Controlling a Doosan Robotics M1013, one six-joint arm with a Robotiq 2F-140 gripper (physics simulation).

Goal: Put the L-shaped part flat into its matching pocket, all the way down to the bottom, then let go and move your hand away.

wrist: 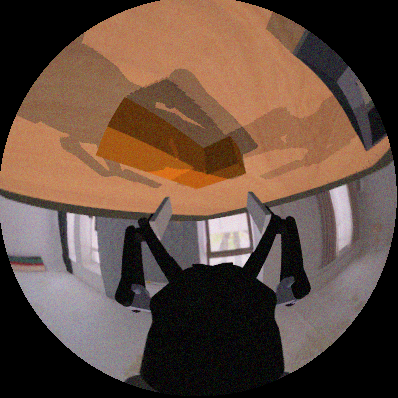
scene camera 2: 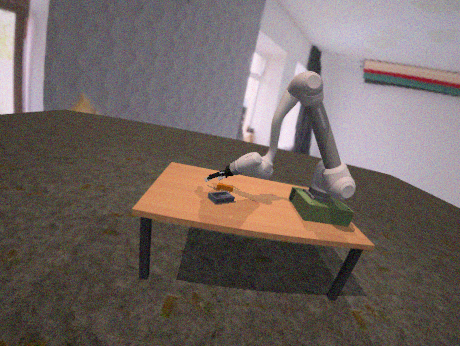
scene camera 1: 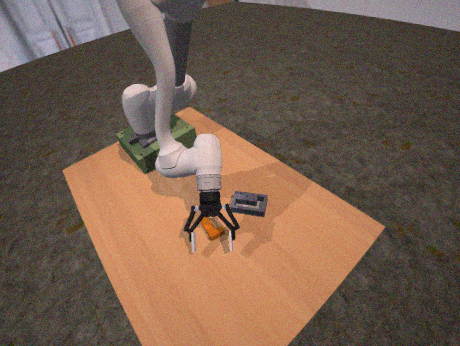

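Seen in the pictures: gripper, fingertip midpoint: (wrist: 208, 202) (scene camera 2: 211, 179) (scene camera 1: 212, 251); arm's base, origin of the base link: (scene camera 2: 318, 196) (scene camera 1: 151, 133).
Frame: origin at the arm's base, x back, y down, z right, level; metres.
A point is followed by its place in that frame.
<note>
The orange L-shaped part (scene camera 1: 212, 232) {y 0.073, x -0.684, z 0.110 m} (scene camera 2: 225, 187) {y 0.084, x -0.645, z 0.087 m} (wrist: 145, 157) {y 0.073, x -0.623, z 0.097 m} rests on the wooden table (scene camera 1: 175, 295) {y 0.103, x -0.775, z 0.346 m} (scene camera 2: 160, 202) {y 0.104, x -1.009, z -0.267 m}, its inner corner shaded in the wrist view. I cannot tell for sure whether it lies flat. The dark grey block (scene camera 1: 257, 212) {y 0.076, x -0.735, z -0.079 m} (scene camera 2: 221, 198) {y 0.067, x -0.676, z -0.147 m} (wrist: 322, 57) with the pocket lies on the table a little apart from the part; its recess shows no orange. My gripper (scene camera 1: 212, 249) {y 0.069, x -0.749, z 0.158 m} (scene camera 2: 207, 179) {y 0.069, x -0.749, z 0.158 m} (wrist: 208, 202) {y 0.069, x -0.749, z 0.158 m} is wide open and empty, with its fingertips above the table near the orange part, not around it.
A green box (scene camera 1: 135, 154) {y 0.005, x -0.094, z 0.141 m} (scene camera 2: 325, 214) {y 0.040, x -0.018, z -0.193 m} stands at the arm's base on the table. The arm reaches over the table from there. Shadows of the arm and gripper fall around the orange part and the dark block.
</note>
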